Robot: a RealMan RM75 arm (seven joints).
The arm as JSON. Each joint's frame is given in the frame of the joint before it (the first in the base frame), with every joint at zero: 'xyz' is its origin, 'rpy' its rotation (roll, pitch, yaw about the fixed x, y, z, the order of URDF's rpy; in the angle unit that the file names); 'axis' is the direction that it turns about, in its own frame. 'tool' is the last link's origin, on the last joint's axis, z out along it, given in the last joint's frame.
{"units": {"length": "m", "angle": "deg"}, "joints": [
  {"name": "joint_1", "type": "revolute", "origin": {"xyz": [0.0, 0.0, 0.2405], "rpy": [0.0, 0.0, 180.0]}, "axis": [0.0, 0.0, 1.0]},
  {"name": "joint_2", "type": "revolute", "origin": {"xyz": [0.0, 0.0, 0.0], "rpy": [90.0, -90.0, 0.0]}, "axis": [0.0, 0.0, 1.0]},
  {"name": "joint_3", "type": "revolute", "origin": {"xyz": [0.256, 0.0, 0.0], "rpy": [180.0, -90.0, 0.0]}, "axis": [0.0, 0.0, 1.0]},
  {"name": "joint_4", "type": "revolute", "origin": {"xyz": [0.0, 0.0, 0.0], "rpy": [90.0, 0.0, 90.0]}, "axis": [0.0, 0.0, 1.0]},
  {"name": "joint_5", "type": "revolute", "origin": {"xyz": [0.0, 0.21, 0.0], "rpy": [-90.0, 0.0, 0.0]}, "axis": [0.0, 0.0, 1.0]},
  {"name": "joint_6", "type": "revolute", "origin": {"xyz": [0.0, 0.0, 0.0], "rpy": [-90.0, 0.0, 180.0]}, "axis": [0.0, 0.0, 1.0]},
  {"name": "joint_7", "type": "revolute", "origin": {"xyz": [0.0, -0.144, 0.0], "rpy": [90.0, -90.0, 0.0]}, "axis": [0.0, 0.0, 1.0]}
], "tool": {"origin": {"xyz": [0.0, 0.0, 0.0], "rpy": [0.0, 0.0, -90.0]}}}
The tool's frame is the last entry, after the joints.
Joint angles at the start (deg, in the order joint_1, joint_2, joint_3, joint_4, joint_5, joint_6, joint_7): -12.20, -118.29, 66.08, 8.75, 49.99, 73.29, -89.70
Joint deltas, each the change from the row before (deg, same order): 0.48, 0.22, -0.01, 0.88, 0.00, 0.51, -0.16; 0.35, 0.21, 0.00, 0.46, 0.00, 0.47, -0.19; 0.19, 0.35, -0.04, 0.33, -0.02, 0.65, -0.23; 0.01, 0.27, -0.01, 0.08, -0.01, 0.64, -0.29; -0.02, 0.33, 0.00, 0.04, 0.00, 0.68, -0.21; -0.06, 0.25, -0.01, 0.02, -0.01, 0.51, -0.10; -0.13, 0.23, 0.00, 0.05, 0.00, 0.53, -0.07; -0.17, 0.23, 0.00, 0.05, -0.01, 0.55, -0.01
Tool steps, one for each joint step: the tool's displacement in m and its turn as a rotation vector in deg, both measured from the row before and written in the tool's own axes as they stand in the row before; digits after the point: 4 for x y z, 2 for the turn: 0.0036, 0.0011, -0.0019, -0.57, 0.37, 0.47; 0.0023, 0.0005, -0.0020, -0.38, 0.22, 0.18; 0.0034, 0.0009, -0.0017, -0.55, 0.21, 0.24; 0.0023, 0.0011, -0.0008, -0.57, 0.05, 0.00; 0.0026, 0.0011, -0.0009, -0.58, 0.01, 0.13; 0.0021, 0.0010, -0.0004, -0.47, 0.01, 0.16; 0.0021, 0.0014, 0.0002, -0.58, -0.03, 0.23; 0.0022, 0.0015, 0.0005, -0.63, -0.03, 0.30
